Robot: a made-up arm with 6 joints.
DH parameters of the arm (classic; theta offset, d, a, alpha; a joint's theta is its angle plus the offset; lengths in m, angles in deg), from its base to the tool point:
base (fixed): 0 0.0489 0 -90
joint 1: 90 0.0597 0.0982 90
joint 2: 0 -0.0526 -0.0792 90
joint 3: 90 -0.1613 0.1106 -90
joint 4: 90 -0.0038 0.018 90
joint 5: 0 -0.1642 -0.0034 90
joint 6: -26.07 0 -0.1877 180
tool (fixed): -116.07 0.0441 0 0
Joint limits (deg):
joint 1: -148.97..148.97
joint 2: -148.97..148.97
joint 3: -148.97..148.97
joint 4: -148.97..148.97
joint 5: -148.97..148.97
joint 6: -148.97..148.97
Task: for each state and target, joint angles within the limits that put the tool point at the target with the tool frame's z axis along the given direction. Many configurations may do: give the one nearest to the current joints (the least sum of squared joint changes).
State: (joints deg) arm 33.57 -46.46 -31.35 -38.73 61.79 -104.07
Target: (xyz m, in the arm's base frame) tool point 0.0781 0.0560 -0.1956 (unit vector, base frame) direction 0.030 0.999 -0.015
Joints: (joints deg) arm -1.05 -99.13 -49.48 -78.94 48.29 -78.10
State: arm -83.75 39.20 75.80 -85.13 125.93 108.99
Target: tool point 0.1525 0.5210 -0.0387 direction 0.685 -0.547 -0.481
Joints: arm -73.37 -8.49 46.72 -62.44 113.64 102.11
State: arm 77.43 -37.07 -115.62 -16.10 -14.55 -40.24
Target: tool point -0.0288 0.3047 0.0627 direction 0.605 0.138 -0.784
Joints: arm 60.38 -31.27 -75.62 -52.27 -4.32 18.00
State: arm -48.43 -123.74 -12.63 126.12 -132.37 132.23
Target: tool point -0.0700 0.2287 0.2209 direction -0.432 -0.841 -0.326
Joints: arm -94.13 -95.51 23.68 120.81 -133.50 112.91
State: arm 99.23 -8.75 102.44 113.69 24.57 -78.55
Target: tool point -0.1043 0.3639 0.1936 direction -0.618 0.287 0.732
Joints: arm 86.02 -43.07 143.78 140.26 50.80 -35.55
